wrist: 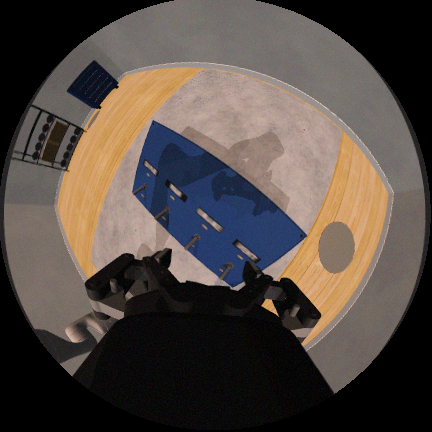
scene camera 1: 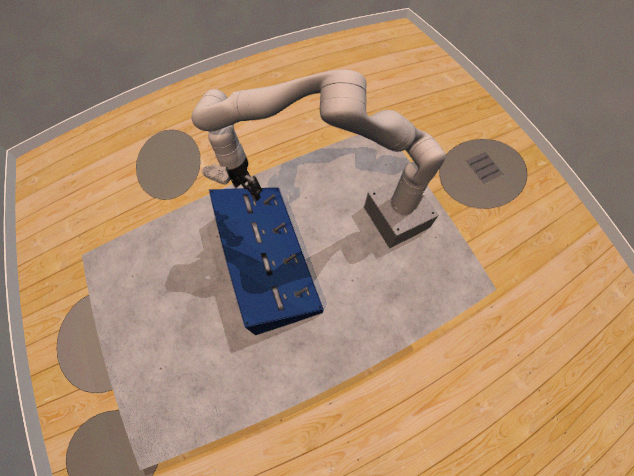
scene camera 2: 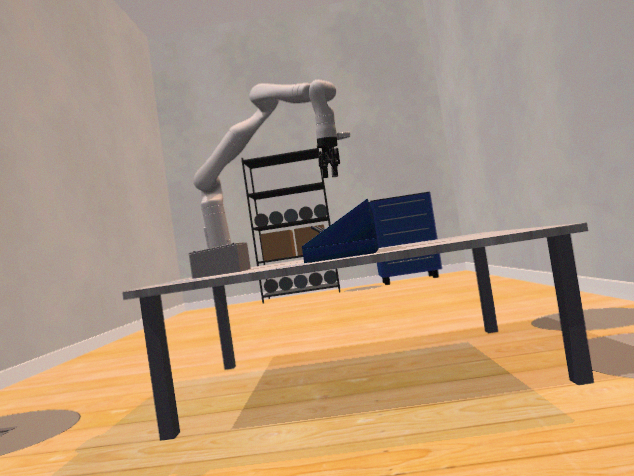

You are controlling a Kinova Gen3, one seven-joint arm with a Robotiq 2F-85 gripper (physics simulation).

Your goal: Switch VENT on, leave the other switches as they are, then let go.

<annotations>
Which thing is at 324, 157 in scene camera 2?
My gripper.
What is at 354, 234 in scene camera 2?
A blue sloped switch panel.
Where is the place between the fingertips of my gripper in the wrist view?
207, 263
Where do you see a blue sloped switch panel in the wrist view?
233, 221
</annotations>
